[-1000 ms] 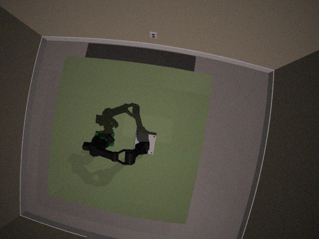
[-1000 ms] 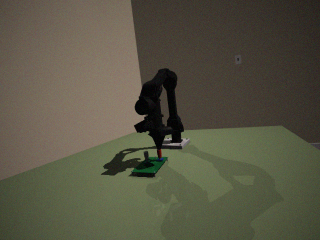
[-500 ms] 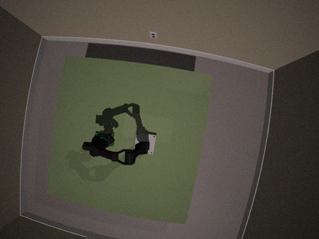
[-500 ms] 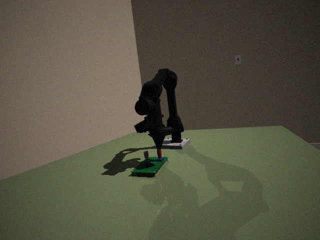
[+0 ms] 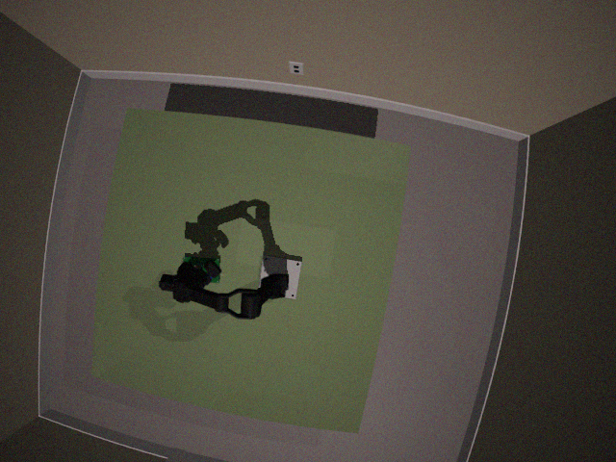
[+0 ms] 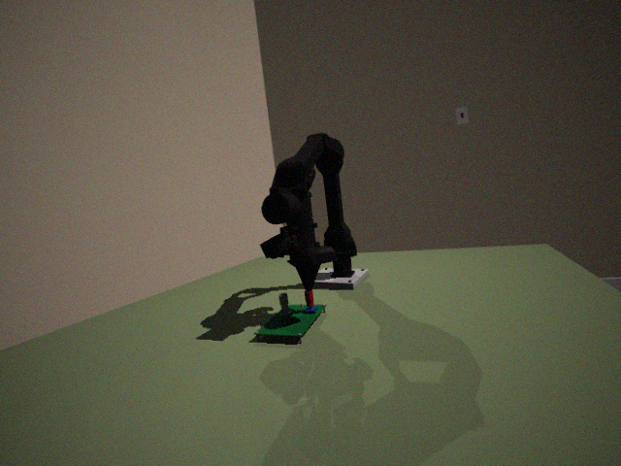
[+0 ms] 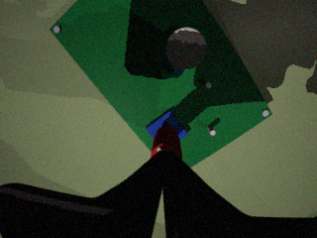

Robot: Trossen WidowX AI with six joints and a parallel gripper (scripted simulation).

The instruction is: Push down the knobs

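The grey knob is 4 cm ahead of my gripper tip, 4 cm to the right of it and 1 cm below it. Also, from my gripper tip: red knob 1 cm below.
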